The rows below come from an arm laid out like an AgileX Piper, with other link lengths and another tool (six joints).
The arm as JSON. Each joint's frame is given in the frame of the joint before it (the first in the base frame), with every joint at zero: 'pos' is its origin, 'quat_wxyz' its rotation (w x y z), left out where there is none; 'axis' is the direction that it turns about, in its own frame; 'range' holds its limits. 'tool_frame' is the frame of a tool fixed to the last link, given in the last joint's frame.
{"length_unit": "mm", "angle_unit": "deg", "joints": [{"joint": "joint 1", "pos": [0.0, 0.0, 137.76], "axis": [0.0, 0.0, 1.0], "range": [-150.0, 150.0]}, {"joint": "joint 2", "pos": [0.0, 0.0, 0.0], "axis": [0.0, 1.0, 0.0], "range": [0.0, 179.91]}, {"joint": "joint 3", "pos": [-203.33, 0.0, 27.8], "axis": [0.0, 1.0, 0.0], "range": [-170.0, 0.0]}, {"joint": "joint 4", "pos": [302.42, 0.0, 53.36], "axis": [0.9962, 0.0, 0.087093], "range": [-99.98, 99.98]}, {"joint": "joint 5", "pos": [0.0, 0.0, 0.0], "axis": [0.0, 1.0, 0.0], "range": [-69.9, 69.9]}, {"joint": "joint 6", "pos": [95.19, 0.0, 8.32], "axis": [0.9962, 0.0, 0.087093], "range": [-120.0, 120.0]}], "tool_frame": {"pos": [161.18, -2.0, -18.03], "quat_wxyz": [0.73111, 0.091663, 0.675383, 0.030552]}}
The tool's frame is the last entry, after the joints.
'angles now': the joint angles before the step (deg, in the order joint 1, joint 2, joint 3, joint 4, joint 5, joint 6). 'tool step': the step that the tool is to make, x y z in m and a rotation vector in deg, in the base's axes. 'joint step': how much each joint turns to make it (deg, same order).
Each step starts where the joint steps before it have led.
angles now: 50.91, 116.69, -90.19, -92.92, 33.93, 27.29
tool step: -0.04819, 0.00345, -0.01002, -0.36, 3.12, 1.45
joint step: 4.77, -7.75, 9.86, 3.50, 2.19, -0.14
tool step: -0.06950, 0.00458, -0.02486, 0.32, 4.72, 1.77
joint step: 7.85, -8.13, 11.54, 4.54, 3.61, 2.39
